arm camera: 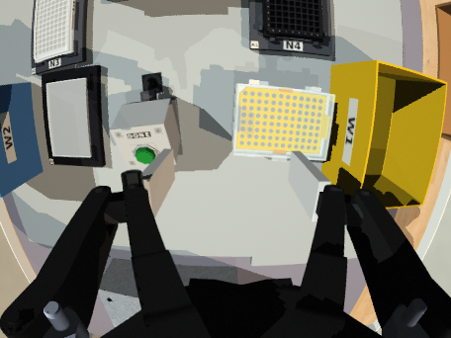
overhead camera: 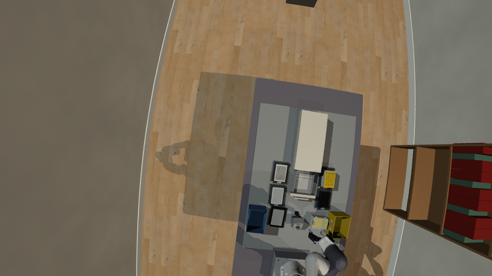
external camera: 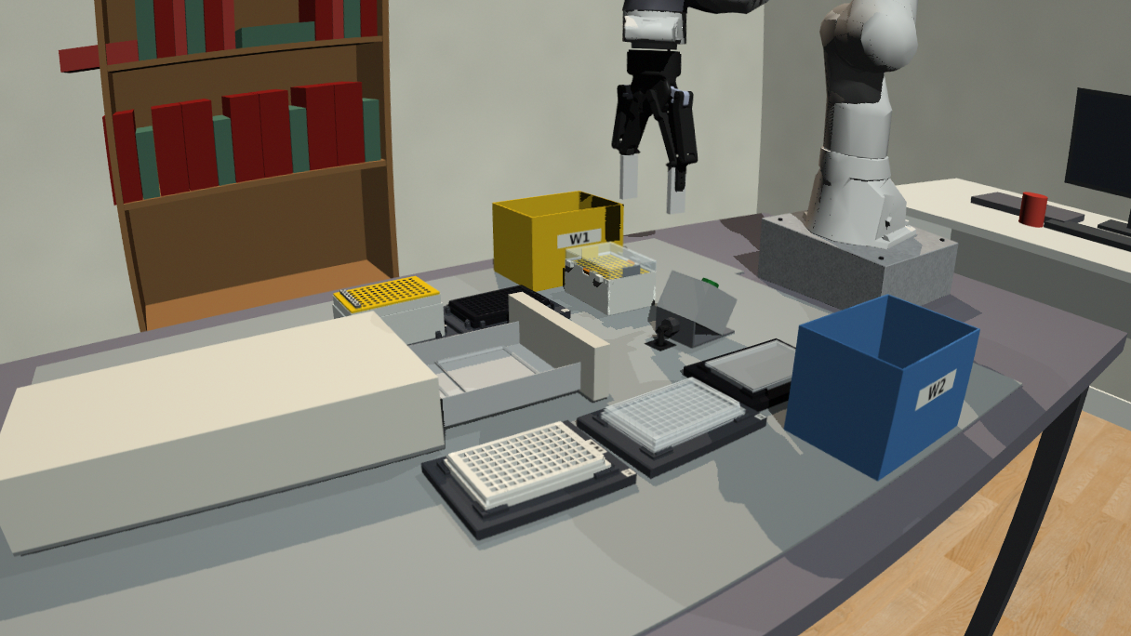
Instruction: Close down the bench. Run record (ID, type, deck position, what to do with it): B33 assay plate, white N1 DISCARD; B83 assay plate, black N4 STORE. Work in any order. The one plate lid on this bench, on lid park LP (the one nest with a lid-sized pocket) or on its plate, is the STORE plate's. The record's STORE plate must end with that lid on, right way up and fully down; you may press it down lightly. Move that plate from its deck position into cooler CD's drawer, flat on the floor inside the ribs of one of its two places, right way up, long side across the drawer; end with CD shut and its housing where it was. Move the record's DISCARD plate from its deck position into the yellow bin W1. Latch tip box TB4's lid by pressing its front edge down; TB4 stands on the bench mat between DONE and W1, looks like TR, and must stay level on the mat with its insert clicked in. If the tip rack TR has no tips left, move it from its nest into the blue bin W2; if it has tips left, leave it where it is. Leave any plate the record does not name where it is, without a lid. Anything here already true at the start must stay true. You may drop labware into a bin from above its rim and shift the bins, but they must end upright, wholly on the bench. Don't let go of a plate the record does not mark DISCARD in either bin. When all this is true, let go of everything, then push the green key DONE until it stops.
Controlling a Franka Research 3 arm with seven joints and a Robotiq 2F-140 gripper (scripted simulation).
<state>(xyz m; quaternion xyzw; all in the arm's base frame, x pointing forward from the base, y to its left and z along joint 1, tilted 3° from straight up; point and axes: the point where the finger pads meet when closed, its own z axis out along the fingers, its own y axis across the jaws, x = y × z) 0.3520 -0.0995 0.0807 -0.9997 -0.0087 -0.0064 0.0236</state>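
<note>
My hand is 2 cm short of the clear plate lid, 26 cm to the right of it and 16 cm above it. Also, from my hand: yellow insert: 2 cm ahead, 7 cm to the right, 13 cm below; TB4's clear lid: 2 cm ahead, 7 cm to the right, 12 cm below; tip box TB4: 2 cm ahead, 7 cm to the right, 14 cm below.
</note>
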